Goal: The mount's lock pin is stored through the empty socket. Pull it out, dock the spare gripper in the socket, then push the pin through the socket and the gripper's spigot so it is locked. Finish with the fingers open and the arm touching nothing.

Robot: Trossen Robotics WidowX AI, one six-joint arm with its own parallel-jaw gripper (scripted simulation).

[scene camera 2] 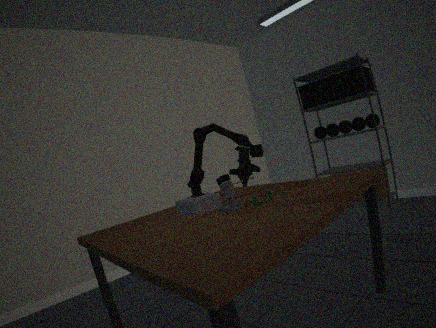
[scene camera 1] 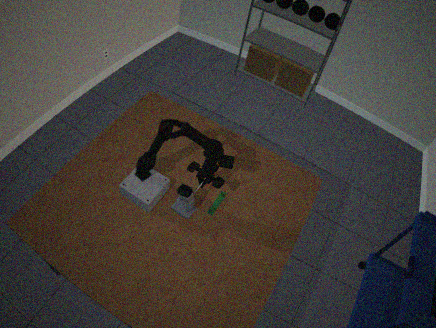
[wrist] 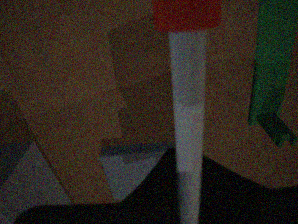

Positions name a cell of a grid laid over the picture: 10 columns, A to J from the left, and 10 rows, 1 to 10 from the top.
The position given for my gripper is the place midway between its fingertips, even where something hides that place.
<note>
My gripper (wrist: G7) holds a lock pin.
</note>
